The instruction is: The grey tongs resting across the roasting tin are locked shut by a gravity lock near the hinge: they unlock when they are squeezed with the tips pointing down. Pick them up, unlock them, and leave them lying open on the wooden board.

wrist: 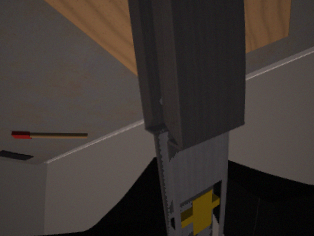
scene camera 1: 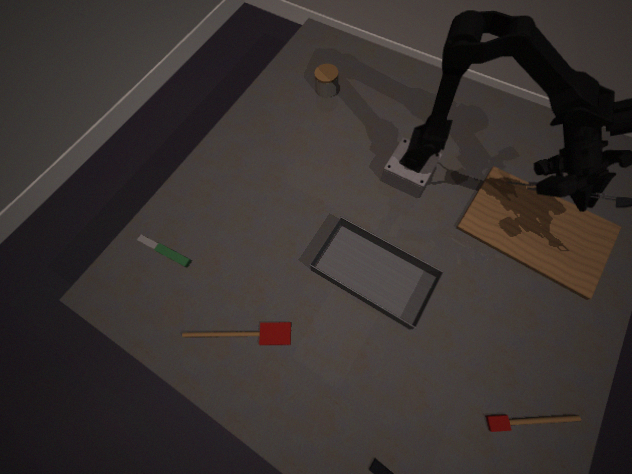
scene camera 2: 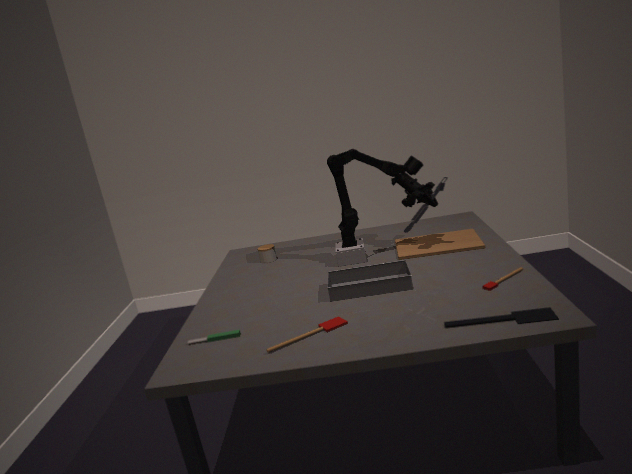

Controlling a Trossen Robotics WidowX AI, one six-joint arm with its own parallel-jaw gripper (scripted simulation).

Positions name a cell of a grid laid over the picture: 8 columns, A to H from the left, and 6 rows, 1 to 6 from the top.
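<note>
Black spatula (scene camera 2: G4) and yellow lock piece (wrist: F6) visible. My gripper (scene camera 1: H3) visible, also in the wrist view (wrist: E5).
</note>
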